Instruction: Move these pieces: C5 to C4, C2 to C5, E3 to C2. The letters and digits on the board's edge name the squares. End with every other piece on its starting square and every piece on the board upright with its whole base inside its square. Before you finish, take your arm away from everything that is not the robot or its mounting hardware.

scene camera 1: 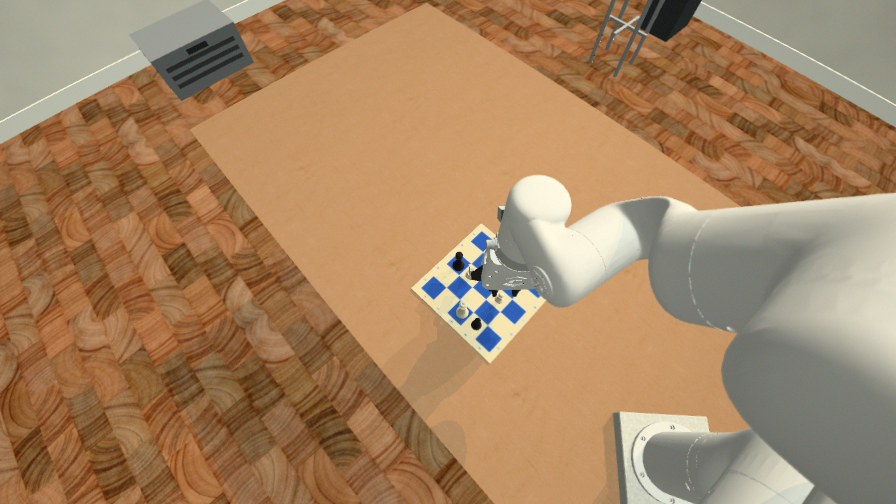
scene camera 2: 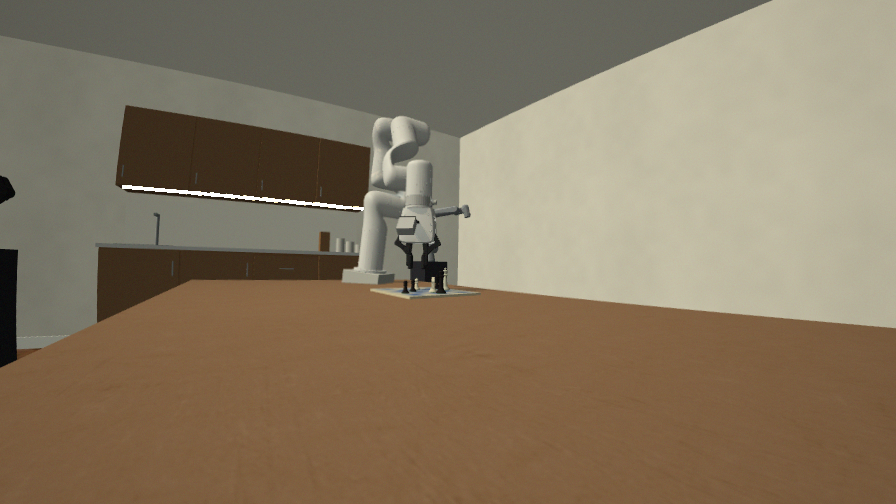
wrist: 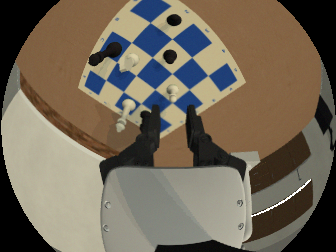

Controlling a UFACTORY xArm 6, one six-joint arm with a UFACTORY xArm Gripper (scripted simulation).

I see my gripper [scene camera 1: 503, 289].
My gripper also shows in the wrist view [wrist: 173, 114].
